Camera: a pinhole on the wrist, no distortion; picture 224 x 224 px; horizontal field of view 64.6 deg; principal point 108.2 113.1 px. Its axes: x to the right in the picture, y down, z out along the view. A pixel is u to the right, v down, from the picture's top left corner.
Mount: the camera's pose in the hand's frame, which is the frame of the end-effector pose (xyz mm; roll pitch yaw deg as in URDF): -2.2 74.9 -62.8 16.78 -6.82 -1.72
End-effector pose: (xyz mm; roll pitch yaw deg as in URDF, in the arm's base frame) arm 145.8 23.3 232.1 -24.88 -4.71 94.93
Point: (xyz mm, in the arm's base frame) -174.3 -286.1 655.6
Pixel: 58 180
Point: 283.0 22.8 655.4
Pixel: 139 20
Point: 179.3 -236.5 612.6
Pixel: 49 70
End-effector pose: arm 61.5 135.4 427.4 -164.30 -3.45 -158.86
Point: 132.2 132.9 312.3
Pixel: 67 97
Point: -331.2 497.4 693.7
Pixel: behind the camera
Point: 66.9 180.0 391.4
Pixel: 89 110
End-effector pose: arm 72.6 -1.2 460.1 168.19 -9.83 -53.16
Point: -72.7 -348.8 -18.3
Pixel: 167 216
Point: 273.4 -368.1 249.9
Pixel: outside the picture
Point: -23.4 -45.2 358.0
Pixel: 92 172
